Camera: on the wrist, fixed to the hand. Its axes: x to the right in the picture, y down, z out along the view.
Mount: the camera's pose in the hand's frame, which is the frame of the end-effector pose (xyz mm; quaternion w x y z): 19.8 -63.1 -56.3 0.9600 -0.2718 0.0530 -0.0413
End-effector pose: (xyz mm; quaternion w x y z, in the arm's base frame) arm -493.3 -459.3 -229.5 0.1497 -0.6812 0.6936 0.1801
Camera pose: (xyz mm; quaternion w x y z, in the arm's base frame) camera -428.7 -502.9 -191.2 0.0708 0.7328 -0.5967 -0.3191
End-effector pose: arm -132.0 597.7 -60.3 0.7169 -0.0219 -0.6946 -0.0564
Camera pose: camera -82.5 527.9 -45.4 0.7167 -0.1842 -0.6144 -0.2737
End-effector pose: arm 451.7 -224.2 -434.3 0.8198 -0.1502 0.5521 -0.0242
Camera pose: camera 416.0 -300.8 -454.3 0.7159 -0.3885 0.5738 0.0850
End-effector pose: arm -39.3 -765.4 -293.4 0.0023 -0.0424 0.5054 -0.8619
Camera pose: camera -60.8 -686.4 -264.4 0.0717 0.0165 -0.7178 0.6924
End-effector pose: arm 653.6 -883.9 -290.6 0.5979 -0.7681 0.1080 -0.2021
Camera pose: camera 641.8 -924.7 -214.8 0.3512 -0.8937 0.1586 -0.2301
